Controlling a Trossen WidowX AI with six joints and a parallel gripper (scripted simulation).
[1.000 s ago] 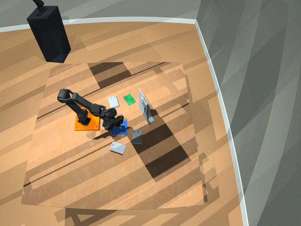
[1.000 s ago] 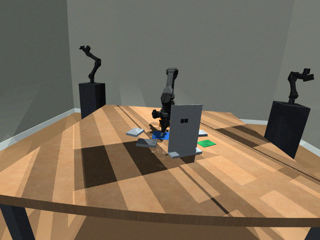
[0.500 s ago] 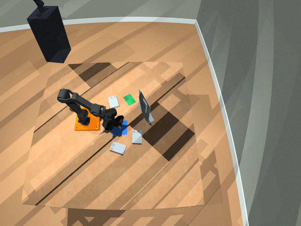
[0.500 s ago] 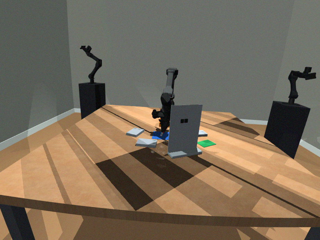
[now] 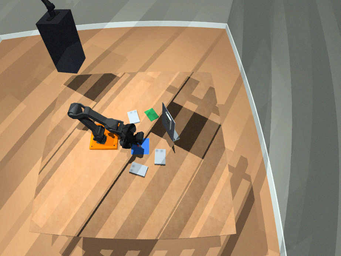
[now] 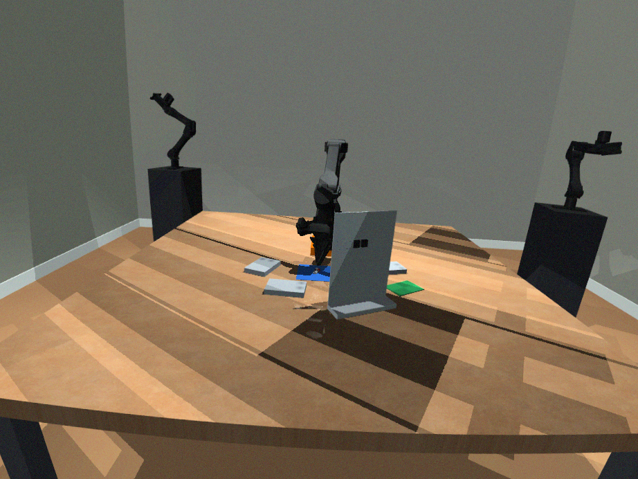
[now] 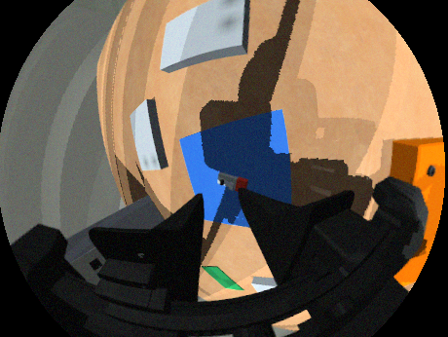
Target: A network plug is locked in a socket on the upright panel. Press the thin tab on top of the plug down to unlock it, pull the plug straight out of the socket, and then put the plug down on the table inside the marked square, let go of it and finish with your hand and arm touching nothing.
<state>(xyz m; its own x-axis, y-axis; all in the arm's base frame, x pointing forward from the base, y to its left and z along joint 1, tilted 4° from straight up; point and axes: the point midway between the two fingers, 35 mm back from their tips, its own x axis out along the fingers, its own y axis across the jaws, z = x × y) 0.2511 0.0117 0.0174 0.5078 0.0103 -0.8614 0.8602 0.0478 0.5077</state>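
My gripper tip is 2 cm above the red plug. From my gripper tip the other things lie so: grey upright panel (17 cm ahead, 14 cm to the left, 8 cm above); blue square (3 cm below).
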